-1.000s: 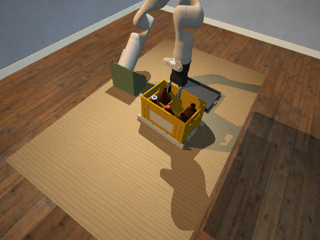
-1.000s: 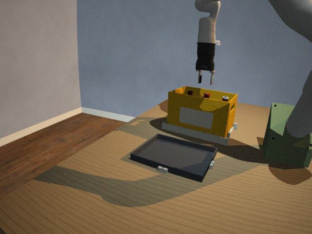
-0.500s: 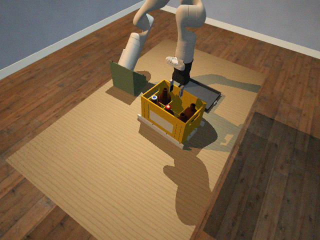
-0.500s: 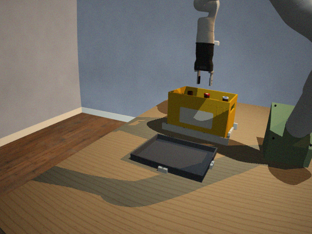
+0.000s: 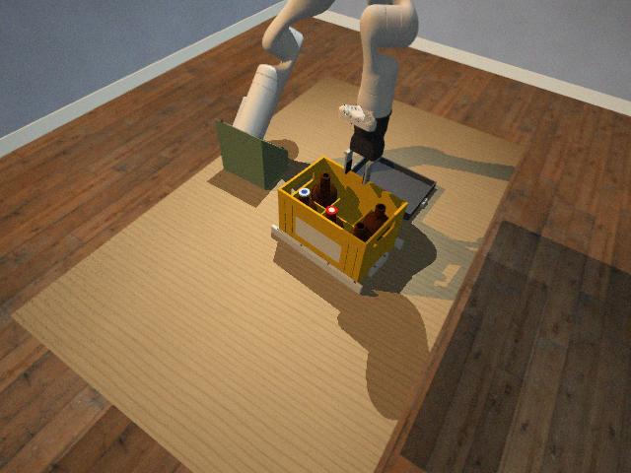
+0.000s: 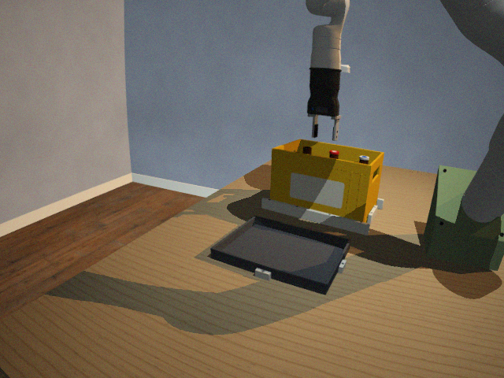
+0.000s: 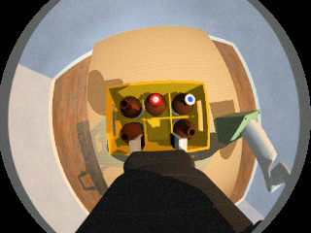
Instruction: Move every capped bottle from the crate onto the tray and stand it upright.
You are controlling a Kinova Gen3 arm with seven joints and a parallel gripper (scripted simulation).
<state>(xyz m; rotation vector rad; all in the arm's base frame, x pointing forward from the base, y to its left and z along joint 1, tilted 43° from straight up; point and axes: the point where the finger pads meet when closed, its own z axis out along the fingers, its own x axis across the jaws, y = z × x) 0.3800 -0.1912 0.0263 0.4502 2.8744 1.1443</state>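
Right now the white-label bottle is 110 mm behind my hand, 60 mm to the right of it and 140 mm below it. From my hand the other things lie so: yellow crate (20 mm behind, 40 mm to the right, 150 mm below); dark tray (40 mm ahead, 250 mm to the left, 220 mm below).
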